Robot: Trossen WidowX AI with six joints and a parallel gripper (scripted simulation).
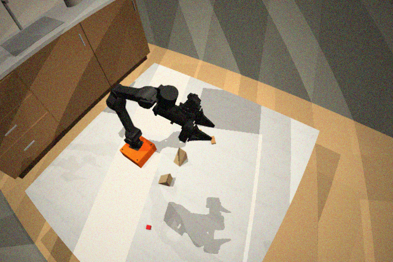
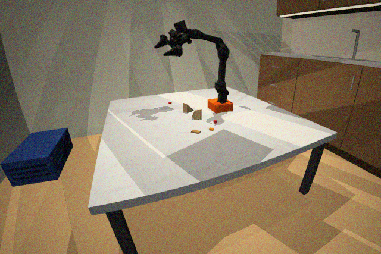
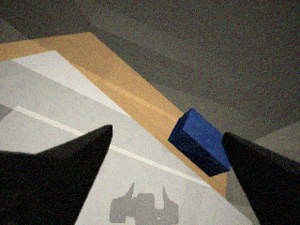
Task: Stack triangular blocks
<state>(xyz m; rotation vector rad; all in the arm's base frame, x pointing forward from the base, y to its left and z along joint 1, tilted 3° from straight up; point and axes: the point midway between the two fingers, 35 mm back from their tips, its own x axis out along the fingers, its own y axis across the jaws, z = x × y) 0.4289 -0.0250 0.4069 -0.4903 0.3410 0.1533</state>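
The triangular block is 23 cm behind my gripper tip, 10 cm to the right of it and 43 cm below it. The rest, counted from my gripper tip: flat tan piece 10 cm behind, 22 cm to the left, 44 cm below; orange cube 19 cm behind, 24 cm to the left, 44 cm below.
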